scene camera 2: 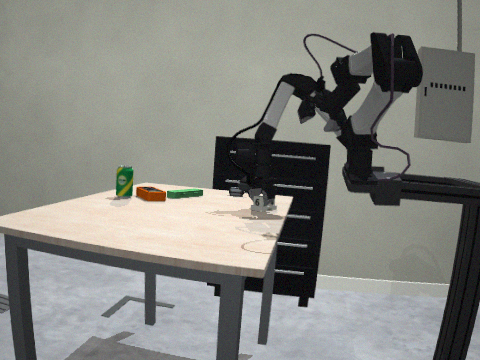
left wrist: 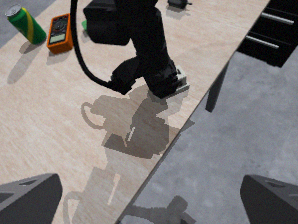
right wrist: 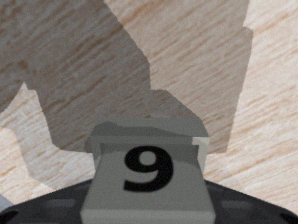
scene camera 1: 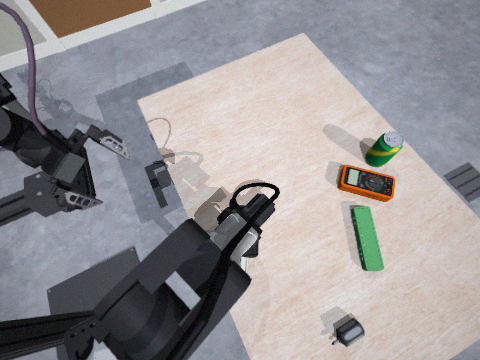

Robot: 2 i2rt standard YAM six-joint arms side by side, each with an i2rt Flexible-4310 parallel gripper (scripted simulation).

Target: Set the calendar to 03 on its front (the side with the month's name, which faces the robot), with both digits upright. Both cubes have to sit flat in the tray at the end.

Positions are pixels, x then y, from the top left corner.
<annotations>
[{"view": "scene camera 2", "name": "left gripper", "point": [312, 126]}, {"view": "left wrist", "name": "left gripper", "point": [150, 182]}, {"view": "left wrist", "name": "right gripper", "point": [161, 87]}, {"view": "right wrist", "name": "right gripper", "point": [148, 186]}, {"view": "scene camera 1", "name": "left gripper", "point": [116, 180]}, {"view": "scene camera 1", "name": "green bar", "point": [371, 259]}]
</annotations>
